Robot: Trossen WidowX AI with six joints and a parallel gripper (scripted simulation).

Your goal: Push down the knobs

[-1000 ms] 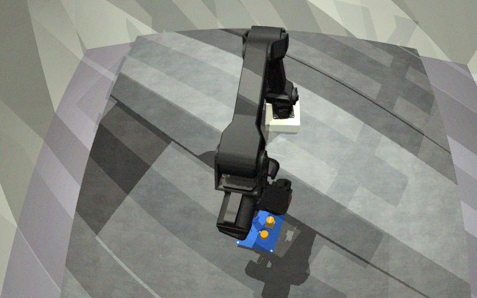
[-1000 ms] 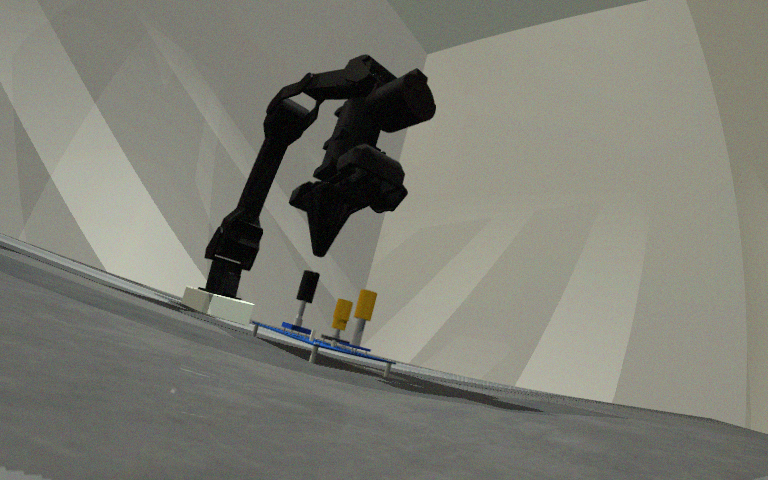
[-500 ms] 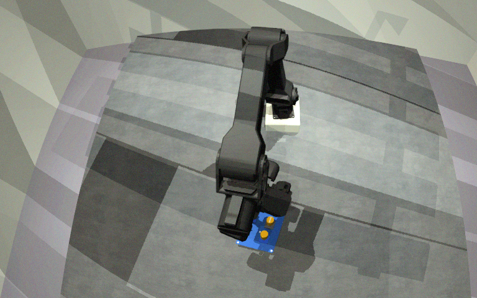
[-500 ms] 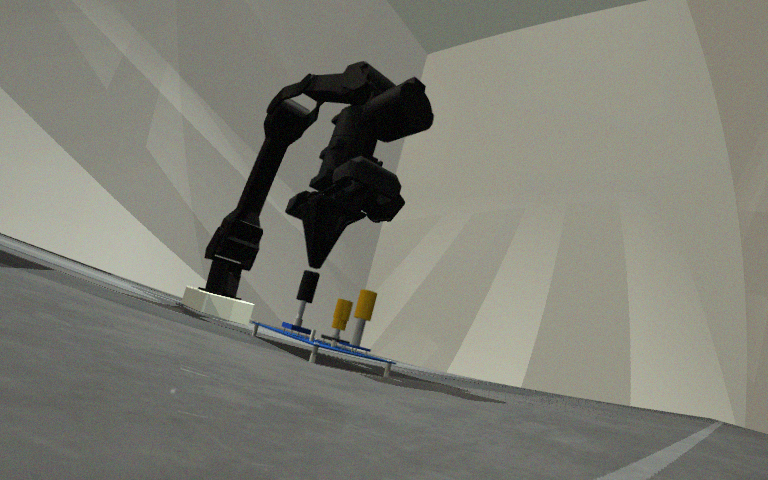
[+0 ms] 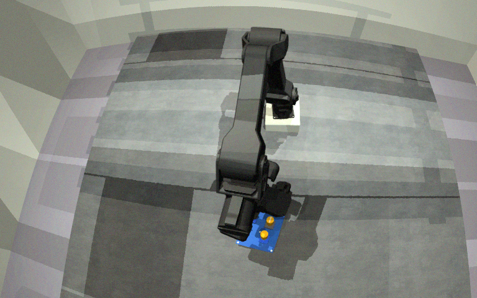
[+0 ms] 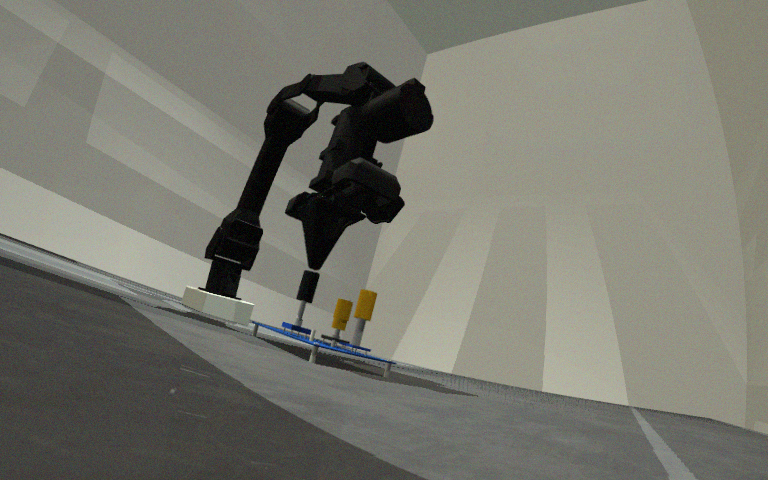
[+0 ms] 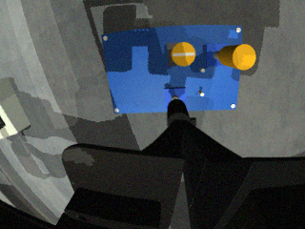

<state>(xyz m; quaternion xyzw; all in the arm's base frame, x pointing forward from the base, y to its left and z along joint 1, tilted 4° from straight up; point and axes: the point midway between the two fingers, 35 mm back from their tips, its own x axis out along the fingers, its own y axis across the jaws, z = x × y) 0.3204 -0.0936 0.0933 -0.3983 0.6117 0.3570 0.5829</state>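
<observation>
Right now the black knob is 2 cm below my gripper tip. Also, from my gripper tip: yellow knob 4 cm to the left, 4 cm below, 2 cm ahead.
</observation>
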